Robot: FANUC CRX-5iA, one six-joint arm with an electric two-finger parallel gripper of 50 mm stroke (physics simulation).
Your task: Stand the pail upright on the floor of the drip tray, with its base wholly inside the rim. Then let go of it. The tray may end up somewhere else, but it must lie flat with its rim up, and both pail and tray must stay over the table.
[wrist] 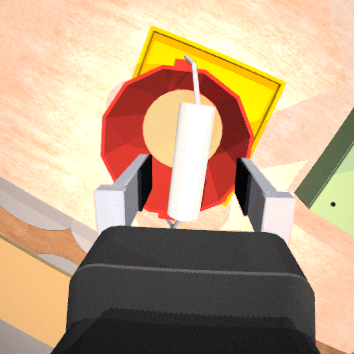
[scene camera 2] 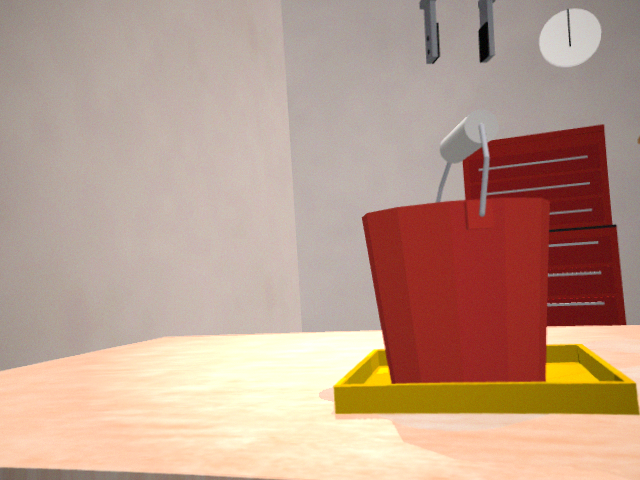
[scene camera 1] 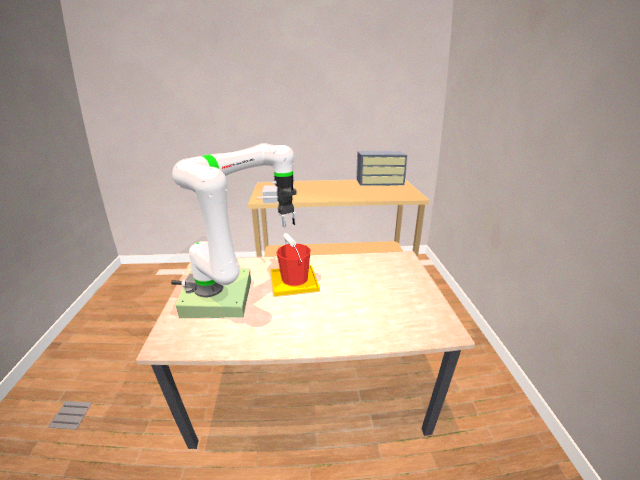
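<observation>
The red pail stands upright in the yellow drip tray. Its base is inside the rim, near one side; its lowest edge is hidden behind the front rim in the second scene view. The tray lies flat on the table, rim up. The pail's white handle grip is raised over the pail's mouth, leaning to one side. My gripper is open and empty, above the handle grip and apart from it.
The table bears the pail and tray. The arm's green base block stands left of the tray in the first scene view. A wooden bench with a drawer unit stands behind. A red tool chest stands in the background.
</observation>
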